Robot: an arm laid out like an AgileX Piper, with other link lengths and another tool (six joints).
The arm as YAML. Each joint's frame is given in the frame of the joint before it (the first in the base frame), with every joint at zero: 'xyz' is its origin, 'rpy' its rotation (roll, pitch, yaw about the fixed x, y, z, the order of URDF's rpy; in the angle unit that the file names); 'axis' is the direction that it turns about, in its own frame. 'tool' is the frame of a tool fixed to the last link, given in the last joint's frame.
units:
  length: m
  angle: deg
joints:
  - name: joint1
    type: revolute
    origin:
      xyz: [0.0, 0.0, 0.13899]
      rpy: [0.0, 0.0, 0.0]
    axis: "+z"
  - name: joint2
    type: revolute
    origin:
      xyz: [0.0, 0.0, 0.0]
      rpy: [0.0, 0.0, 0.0]
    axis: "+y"
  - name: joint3
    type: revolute
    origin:
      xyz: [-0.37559, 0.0, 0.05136]
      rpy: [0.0, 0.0, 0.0]
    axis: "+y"
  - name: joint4
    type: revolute
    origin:
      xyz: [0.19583, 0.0, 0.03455]
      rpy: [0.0, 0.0, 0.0]
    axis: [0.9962, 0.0, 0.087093]
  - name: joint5
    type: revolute
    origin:
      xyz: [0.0, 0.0, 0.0]
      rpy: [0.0, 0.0, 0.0]
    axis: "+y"
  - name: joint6
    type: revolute
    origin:
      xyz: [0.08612, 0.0, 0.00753]
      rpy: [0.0, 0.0, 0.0]
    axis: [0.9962, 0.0, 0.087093]
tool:
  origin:
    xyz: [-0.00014, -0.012, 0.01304]
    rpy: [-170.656, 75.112, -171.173]
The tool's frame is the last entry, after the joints.
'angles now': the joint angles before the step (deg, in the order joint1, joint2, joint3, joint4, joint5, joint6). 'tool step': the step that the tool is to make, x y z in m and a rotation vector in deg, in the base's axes. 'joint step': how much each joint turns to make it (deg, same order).
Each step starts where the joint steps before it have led.
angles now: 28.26 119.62 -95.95 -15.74 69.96 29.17
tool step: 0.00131 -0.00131 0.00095 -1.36 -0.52 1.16
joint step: 0.00 0.00 0.00 -1.50 0.00 -0.70
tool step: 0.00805 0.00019 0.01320 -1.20 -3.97 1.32
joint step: 0.01 0.00 -3.07 -3.04 0.01 -0.44
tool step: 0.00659 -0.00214 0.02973 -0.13 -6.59 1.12
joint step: -0.16 -1.18 -4.78 -3.21 -0.01 -0.62
